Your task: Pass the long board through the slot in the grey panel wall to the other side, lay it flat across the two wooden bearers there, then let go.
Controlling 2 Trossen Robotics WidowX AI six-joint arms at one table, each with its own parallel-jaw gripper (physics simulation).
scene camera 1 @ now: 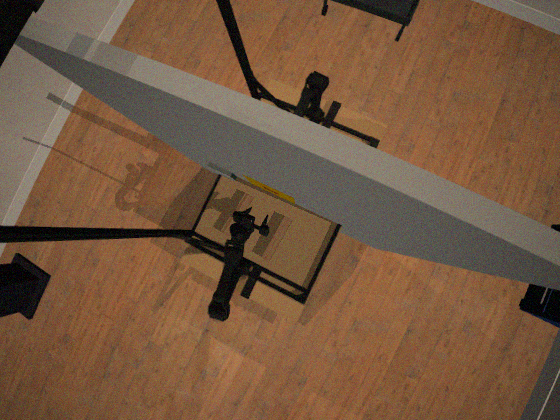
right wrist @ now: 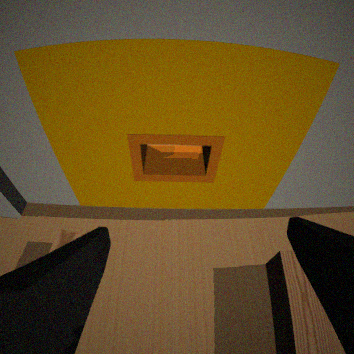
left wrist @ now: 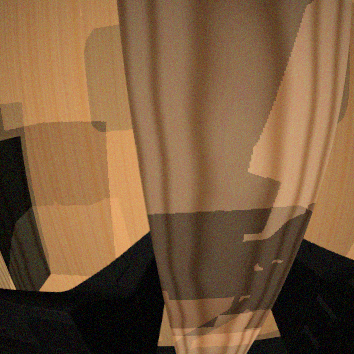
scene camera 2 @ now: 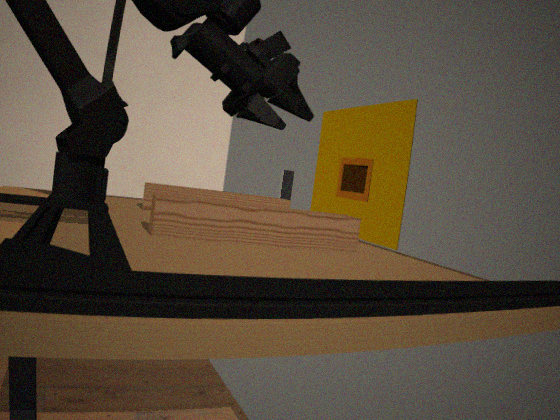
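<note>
The long board [left wrist: 200, 125] fills the middle of the left wrist view, partly in shadow. My left gripper [left wrist: 208, 227] is shut on it; the board's far end is out of view. My right gripper [scene camera 1: 258, 214] [scene camera 2: 297, 122] [right wrist: 199, 232] is open and empty, above the table on the yellow panel's side. The grey panel wall [scene camera 1: 320, 155] [scene camera 2: 465, 175] [right wrist: 175, 15] carries an orange-framed slot [scene camera 2: 370, 180] [right wrist: 175, 139]; the board does not show in its opening. Two wooden bearers, a nearer one [scene camera 2: 255, 225] [right wrist: 310, 300] and a farther one [scene camera 2: 215, 196] [right wrist: 65, 237], stand roughly parallel below the right gripper.
A yellow panel [scene camera 1: 270, 190] [scene camera 2: 385, 130] [right wrist: 175, 90] surrounds the slot. A small dark upright piece [scene camera 2: 287, 185] [right wrist: 10, 192] stands near the wall. A dark-sided block [left wrist: 30, 250] lies left of the board in the left wrist view. The left arm [scene camera 1: 315, 90] is beyond the wall.
</note>
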